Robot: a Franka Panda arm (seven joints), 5 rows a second.
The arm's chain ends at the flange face. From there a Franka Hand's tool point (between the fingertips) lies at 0.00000 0.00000 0.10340 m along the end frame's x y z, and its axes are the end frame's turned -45 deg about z.
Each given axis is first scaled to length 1.
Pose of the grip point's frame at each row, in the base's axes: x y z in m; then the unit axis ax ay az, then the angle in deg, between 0 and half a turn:
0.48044 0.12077 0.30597 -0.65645 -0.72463 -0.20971 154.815
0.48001 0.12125 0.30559 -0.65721 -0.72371 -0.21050 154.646
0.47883 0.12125 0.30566 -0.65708 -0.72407 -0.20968 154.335
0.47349 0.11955 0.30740 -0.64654 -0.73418 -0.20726 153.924
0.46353 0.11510 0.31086 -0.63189 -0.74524 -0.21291 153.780
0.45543 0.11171 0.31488 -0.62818 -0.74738 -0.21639 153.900
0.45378 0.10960 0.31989 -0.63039 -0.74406 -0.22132 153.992
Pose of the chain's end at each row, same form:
0.48521 0.06195 0.39088 -0.89840 -0.42517 -0.11005 147.510
0.48482 0.06216 0.39031 -0.89889 -0.42408 -0.11021 147.319
0.48417 0.06198 0.39022 -0.89893 -0.42448 -0.10833 147.070
0.48056 0.06030 0.39184 -0.89286 -0.43802 -0.10457 146.799
0.47118 0.05511 0.39473 -0.88403 -0.45443 -0.10944 146.415
0.46275 0.05140 0.39855 -0.88169 -0.45805 -0.11318 146.370
0.46012 0.04869 0.40320 -0.88296 -0.45432 -0.11821 146.235

